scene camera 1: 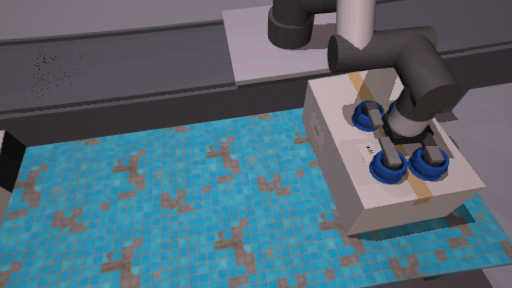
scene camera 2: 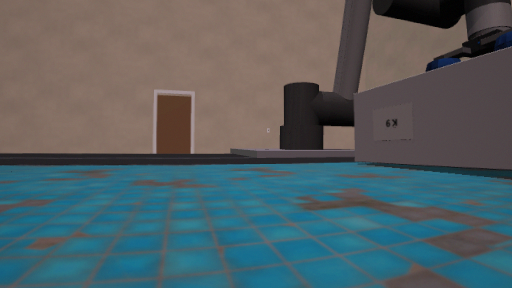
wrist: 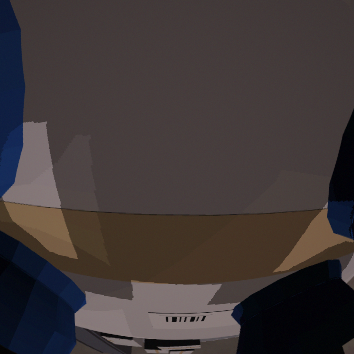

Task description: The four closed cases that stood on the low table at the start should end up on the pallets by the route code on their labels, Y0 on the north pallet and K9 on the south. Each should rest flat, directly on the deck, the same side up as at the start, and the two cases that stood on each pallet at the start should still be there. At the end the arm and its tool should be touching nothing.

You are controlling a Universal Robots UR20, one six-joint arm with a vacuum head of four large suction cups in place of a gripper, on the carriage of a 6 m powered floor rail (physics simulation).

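Places are measured from the arm's base along level axes (x ahead, y left, z up), in metres.
Pixels of known places: hand at its tool point: (wrist: 172, 220); arm's base at its link origin: (scene camera 1: 289, 35) (scene camera 2: 301, 149).
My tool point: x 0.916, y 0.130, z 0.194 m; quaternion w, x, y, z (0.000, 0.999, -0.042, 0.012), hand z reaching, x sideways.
For each thing: its middle in the pictures, then the offset to it from my tool point. "spot": a spot on its surface instead. Level surfaces: height alone.
- closed white case at the middle of its body: (wrist: 98, 150) (scene camera 2: 467, 122) (scene camera 1: 372, 144) dx -0.074, dy -0.003, dz -0.101 m
- low blue-tiled table at its surface level: dz -0.234 m
- barcode label at a spot on its surface: (wrist: 185, 318) (scene camera 1: 370, 149) spot: dx +0.013, dy -0.087, dz +0.023 m
- pale object at a spot on its surface: (scene camera 1: 10, 160) spot: dx -0.373, dy -1.493, dz -0.255 m
A closed white case (scene camera 1: 340, 180) (scene camera 2: 435, 120) (wrist: 185, 100) with brown tape along its top is level, a little above the right end of the low blue-tiled table (scene camera 1: 200, 200) (scene camera 2: 200, 225); a thin shaded gap shows under it in scene camera 2. Its side label (scene camera 2: 393, 122) reads K9, upside down. A barcode label (scene camera 1: 369, 150) (wrist: 185, 318) is on its top. My suction head (scene camera 1: 400, 139) (scene camera 2: 474, 49) is shut on this case, its blue cups pressed on the top. One cup is mostly hidden in scene camera 1. The pallets do not show in the scene views.
The floor rail (scene camera 1: 125, 75) runs behind the table, with the arm's carriage plate (scene camera 1: 250, 62) (scene camera 2: 295, 153) on it. Part of a dark and pale object (scene camera 1: 10, 160) shows at the table's left end. A brown door (scene camera 2: 174, 125) is in the far wall.
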